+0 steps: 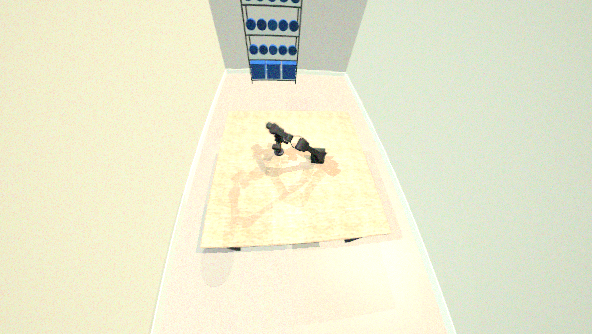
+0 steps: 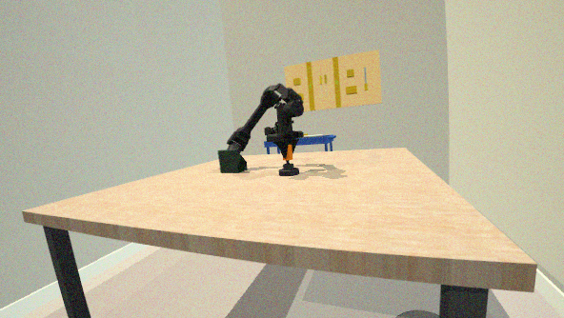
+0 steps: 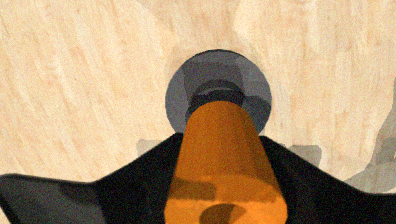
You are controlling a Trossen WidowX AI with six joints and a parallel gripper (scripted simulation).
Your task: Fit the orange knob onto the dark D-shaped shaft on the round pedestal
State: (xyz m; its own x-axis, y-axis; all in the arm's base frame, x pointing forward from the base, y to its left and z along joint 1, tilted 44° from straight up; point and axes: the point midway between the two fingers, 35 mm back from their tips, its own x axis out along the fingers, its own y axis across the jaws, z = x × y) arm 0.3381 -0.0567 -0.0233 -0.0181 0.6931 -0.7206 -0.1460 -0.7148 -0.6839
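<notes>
Right now my gripper tip is 20 mm below the orange knob. Round my gripper tip: pedestal 40 mm below.
</notes>
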